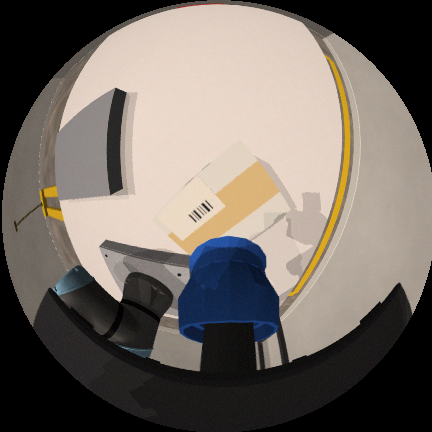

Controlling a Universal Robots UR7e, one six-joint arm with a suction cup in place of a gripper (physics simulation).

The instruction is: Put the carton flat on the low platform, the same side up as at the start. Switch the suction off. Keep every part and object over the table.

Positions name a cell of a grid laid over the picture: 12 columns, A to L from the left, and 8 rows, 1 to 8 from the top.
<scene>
suction cup: G6
carton: G4
low platform: C3
</scene>
